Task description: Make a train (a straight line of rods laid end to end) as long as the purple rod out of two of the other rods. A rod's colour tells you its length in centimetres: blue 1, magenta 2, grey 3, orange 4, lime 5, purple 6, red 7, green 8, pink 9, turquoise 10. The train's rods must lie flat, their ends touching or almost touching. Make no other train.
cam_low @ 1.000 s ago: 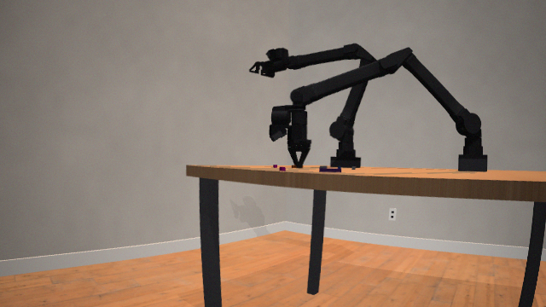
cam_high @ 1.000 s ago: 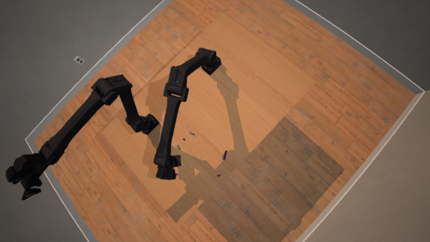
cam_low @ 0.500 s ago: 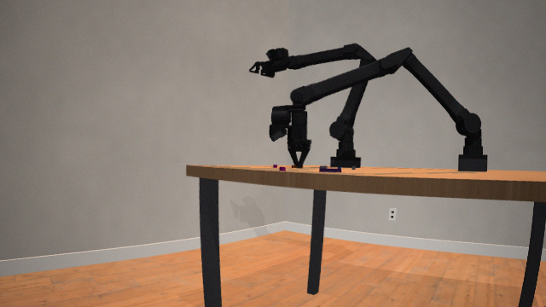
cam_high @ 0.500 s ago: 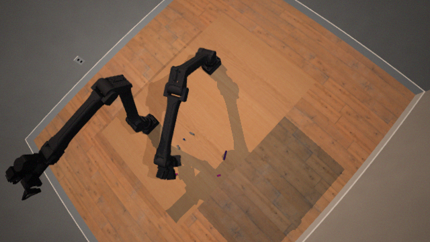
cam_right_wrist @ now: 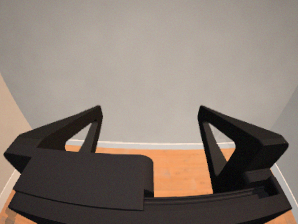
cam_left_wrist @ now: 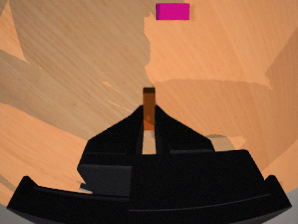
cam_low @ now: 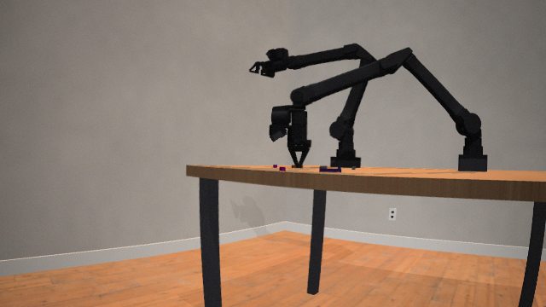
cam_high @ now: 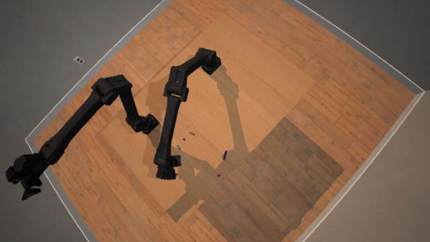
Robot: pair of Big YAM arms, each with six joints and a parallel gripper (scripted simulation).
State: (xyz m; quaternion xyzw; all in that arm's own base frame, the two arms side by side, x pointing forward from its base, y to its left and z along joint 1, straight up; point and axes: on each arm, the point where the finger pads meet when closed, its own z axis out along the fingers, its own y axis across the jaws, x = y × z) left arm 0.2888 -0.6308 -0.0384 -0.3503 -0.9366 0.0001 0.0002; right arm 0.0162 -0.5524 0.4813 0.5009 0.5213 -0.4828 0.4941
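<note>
My left hand is 5 cm short of the magenta rod and 6 cm to the left of it. The rest, counted from my left hand: blue rod 7 cm behind, 13 cm to the left; purple rod 19 cm ahead, 25 cm to the left; orange rod right at my left hand.
</note>
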